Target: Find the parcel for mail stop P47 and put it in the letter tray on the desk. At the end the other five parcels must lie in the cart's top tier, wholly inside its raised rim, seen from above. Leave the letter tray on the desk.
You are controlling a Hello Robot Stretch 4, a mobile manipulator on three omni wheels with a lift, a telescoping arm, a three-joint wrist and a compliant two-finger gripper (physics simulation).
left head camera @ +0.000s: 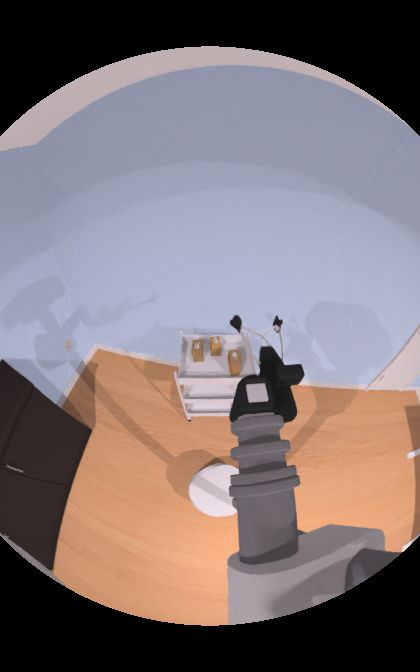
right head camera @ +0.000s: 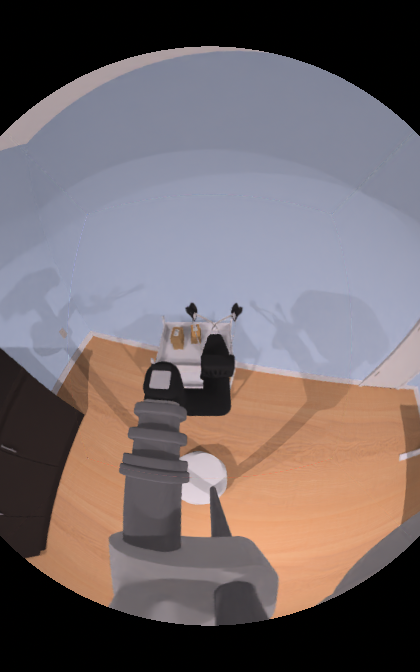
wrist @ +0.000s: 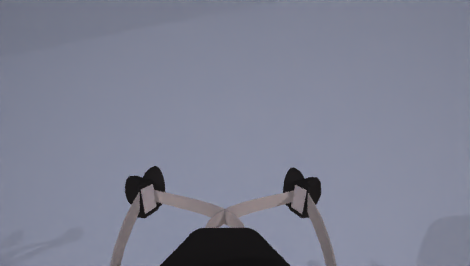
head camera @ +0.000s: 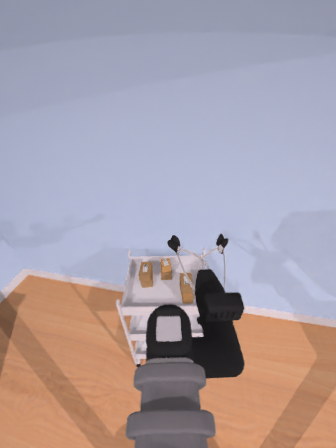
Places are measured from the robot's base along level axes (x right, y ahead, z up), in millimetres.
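Pixels of known places: gripper, fingertip midpoint: (wrist: 224, 183) (head camera: 196, 237).
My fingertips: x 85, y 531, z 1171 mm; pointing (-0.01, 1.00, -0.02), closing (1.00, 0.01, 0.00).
Behind a point stands the place of what it marks.
The white cart (head camera: 135, 310) {x -161, y 602, z 677 mm} (left head camera: 205, 381) (right head camera: 186, 356) stands by the wall. Three brown parcels lie apart in its top tier: P37 (head camera: 146, 277) {x -118, y 764, z 714 mm} (left head camera: 197, 354) (right head camera: 177, 341) at the left, P73 (head camera: 166, 272) {x -13, y 818, z 687 mm} (left head camera: 215, 347) (right head camera: 196, 335) at the back middle, and P47 (head camera: 186, 292) {x 85, y 679, z 697 mm} (left head camera: 234, 365) at the right, which the wrist hides in the right head view. The labels are too small to read here. My gripper (head camera: 198, 243) {x 85, y 531, z 1171 mm} (left head camera: 257, 323) (right head camera: 214, 311) (wrist: 224, 183) {x 85, y 531, z 1171 mm} is open and empty, level, above the cart's right part, facing the wall. The letter tray does not show.
A dark cabinet (left head camera: 40, 465) (right head camera: 35, 455) stands at the left. A round white object (left head camera: 212, 492) (right head camera: 204, 475) is on the floor before the cart, partly behind my arm. The blue wall (head camera: 165, 150) {x -1, y 1124, z 1264 mm} (wrist: 225, 100) {x 81, y 1105, z 1290 mm} rises behind the cart. A door (left head camera: 400, 362) (right head camera: 395, 360) is at the right.
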